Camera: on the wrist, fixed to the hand. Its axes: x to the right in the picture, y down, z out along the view.
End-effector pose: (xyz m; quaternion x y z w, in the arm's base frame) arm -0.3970 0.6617 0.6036 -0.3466 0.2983 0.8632 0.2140
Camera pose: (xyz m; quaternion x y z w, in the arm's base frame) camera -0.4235 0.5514 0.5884 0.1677 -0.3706 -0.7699 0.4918
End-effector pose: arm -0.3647 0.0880 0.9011 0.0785 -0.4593 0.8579 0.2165
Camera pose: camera -0.4099 0.1046 0.7973 0.3638 0.4639 -0.7239 0.3584
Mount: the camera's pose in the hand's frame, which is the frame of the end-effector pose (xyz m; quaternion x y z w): 0.0108 0.0903 -0.0695 -0.1161 0.1039 0.6677 0.7280
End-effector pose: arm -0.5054 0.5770 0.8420 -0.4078 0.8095 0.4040 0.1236
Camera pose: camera -0.5719 0.5493 0.9309 -0.1873 -0.8275 -0.4282 0.3112
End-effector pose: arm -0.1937 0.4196 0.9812 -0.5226 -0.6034 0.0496 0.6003
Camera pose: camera -0.0853 0.4281 0.9455 -0.8581 -0.0337 0.3126 0.4059
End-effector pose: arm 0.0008 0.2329 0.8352 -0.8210 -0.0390 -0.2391 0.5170
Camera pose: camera 0.0140 0.1289 0.7893 -0.6589 0.6012 0.0813 0.4447
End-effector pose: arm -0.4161 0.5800 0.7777 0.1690 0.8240 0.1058 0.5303
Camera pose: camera -0.4684 0.6677 0.8294 0.6006 0.5298 0.5443 0.2494
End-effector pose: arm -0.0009 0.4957 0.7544 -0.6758 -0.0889 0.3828 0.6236
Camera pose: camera 0.0180 0.4297 0.6628 -0.6635 0.4068 0.6145 0.1292
